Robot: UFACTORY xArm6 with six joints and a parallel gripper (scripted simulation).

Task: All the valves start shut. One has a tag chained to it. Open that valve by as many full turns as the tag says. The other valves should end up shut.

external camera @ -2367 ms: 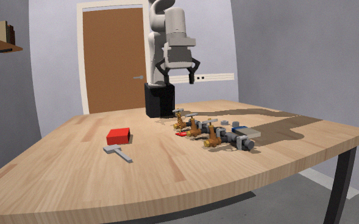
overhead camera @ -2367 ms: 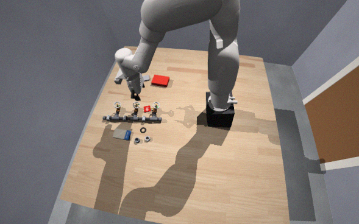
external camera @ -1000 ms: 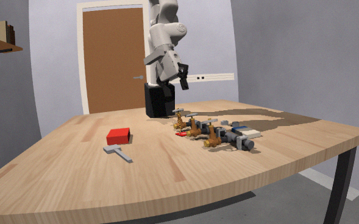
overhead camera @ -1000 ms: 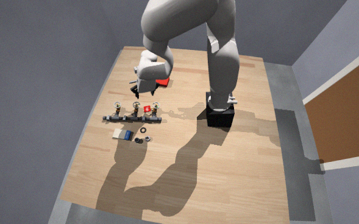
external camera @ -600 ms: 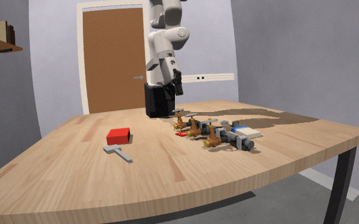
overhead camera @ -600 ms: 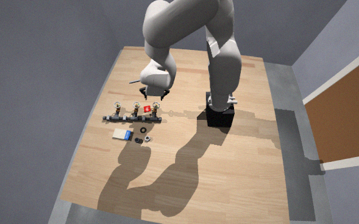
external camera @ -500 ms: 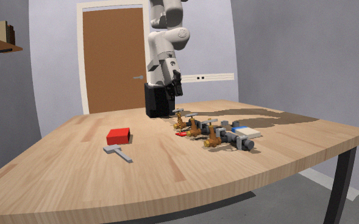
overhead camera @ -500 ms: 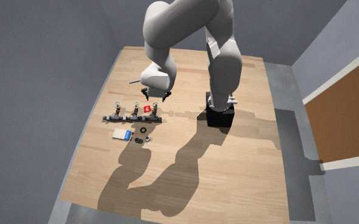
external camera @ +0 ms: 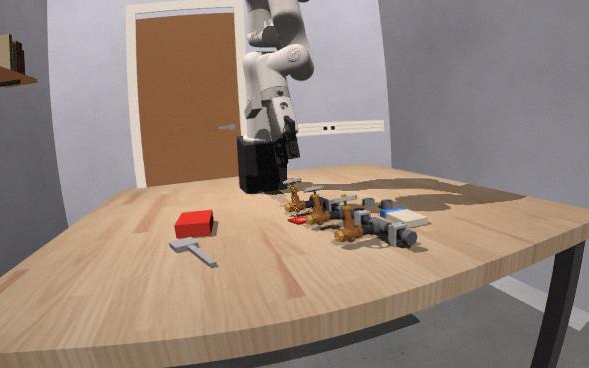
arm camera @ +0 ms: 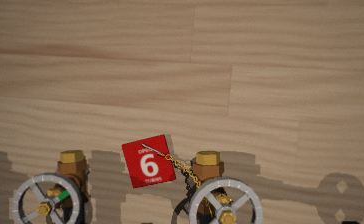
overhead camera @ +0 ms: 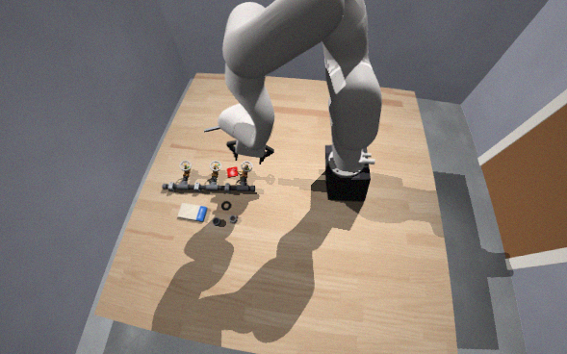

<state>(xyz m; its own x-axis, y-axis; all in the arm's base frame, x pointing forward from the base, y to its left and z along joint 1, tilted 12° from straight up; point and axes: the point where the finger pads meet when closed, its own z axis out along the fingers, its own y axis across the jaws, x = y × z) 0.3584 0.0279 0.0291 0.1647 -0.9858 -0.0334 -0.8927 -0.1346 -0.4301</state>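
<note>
Now: the red tag 100 mm ahead of my hand and 140 mm below it. Round my hand: grey hammer-like tool (220 mm ahead, 240 mm to the right, 140 mm below); grey box (200 mm ahead, 220 mm to the left, 130 mm below); red box (70 mm ahead, 240 mm to the right, 130 mm below).
</note>
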